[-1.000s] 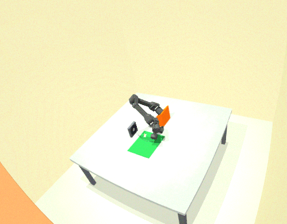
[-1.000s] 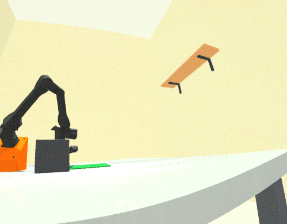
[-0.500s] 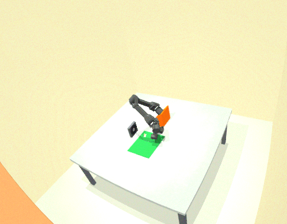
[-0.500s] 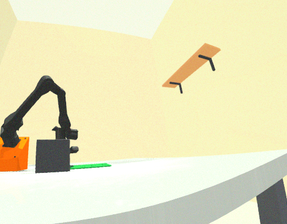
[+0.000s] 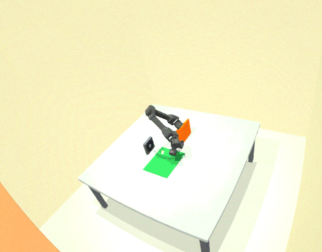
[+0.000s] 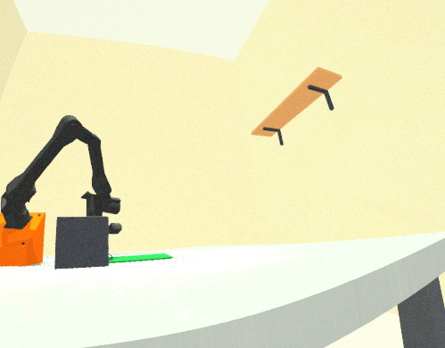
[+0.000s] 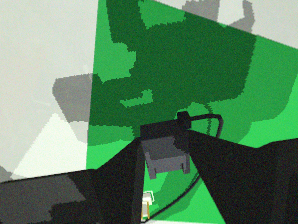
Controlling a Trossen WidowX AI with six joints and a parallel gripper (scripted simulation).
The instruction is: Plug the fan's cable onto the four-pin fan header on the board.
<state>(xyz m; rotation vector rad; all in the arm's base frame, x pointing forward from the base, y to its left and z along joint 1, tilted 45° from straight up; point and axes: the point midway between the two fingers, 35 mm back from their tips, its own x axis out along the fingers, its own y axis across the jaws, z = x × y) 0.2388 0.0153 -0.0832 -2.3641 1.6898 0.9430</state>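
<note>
Now: gripper tip 100 mm short of the green board, 30 mm to the left of it and 40 mm above it. Round my gripper tip: white four-pin header (20 mm ahead, 110 mm to the right, 30 mm below); dark fan plug (10 mm to the right); dark square fan (40 mm ahead, 230 mm to the right, 30 mm above).
</note>
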